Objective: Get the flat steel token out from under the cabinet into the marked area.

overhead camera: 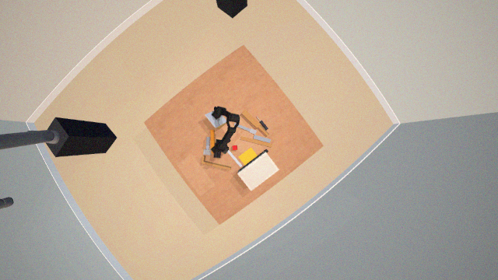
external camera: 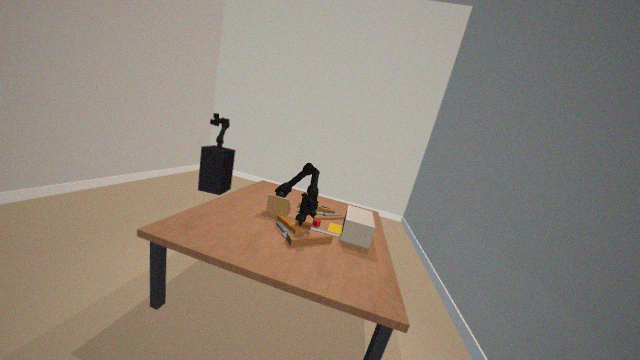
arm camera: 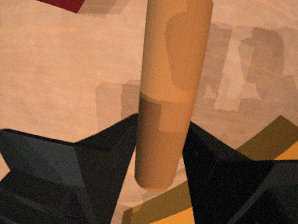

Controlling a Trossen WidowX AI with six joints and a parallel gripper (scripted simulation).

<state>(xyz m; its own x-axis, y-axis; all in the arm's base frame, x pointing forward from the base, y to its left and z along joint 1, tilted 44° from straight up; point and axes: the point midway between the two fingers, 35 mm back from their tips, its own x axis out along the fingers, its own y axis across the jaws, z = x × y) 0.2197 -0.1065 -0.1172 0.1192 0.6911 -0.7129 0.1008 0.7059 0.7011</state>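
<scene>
Right now my gripper tip is 100 mm short of the red cube, 60 mm to the right of it and 10 mm below it. Round my gripper tip: grey T-shaped tool (80 mm behind, 120 mm to the right); then wooden stick (210 mm ahead, 240 mm to the left); then orange bar (90 mm behind, 40 mm to the right, 10 mm above).
</scene>
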